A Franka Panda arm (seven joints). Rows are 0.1 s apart.
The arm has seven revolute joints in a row. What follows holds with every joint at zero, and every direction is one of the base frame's. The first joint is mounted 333 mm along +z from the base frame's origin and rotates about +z. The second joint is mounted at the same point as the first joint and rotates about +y. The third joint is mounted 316 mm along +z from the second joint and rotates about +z. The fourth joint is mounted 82.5 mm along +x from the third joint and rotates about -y. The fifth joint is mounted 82.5 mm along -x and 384 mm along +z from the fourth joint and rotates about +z. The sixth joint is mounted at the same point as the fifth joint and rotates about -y. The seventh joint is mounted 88 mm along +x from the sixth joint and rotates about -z. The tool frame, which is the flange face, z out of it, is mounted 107 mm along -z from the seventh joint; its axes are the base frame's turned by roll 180, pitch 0 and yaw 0 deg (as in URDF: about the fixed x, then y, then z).
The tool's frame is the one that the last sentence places.
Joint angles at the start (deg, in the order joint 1, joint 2, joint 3, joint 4, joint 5, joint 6, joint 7):
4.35, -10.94, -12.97, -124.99, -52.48, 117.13, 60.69
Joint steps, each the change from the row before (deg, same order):
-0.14, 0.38, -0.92, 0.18, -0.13, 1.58, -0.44
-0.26, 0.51, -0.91, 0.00, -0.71, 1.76, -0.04
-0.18, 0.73, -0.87, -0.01, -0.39, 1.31, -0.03
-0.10, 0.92, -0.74, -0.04, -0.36, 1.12, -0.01
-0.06, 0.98, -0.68, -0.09, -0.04, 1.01, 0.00
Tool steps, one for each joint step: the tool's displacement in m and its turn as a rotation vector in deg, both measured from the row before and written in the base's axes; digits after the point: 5 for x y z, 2 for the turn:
0.00191, -0.00731, -0.00064, 0.31, -0.54, 0.41
0.00171, -0.00818, -0.00272, -0.13, -0.55, 0.40
0.00154, -0.00755, -0.00530, 0.03, -0.06, 0.07
0.00194, -0.00587, -0.00733, -0.01, 0.27, 0.12
0.00175, -0.00493, -0.00852, 0.24, 0.39, -0.01

